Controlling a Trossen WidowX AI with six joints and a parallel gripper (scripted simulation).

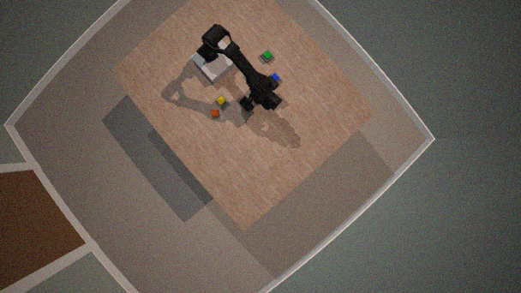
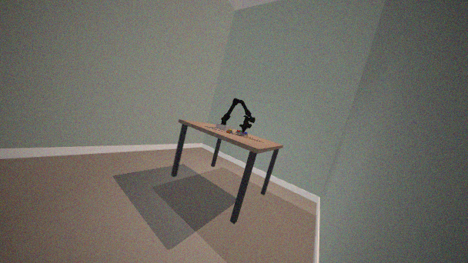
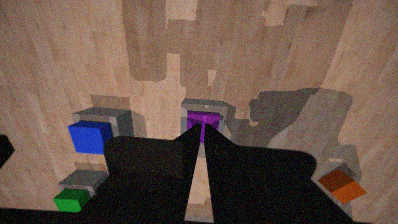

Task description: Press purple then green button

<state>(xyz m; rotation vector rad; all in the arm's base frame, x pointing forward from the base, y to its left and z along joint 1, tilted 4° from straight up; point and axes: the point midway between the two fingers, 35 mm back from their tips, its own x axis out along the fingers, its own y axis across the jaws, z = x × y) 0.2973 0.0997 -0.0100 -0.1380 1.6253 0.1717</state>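
My gripper tip is now 1 cm above the purple button. Round my gripper tip: blue button (11 cm to the left, 5 cm behind); then red button (11 cm behind, 3 cm to the left); then yellow button (16 cm to the right, 8 cm behind).
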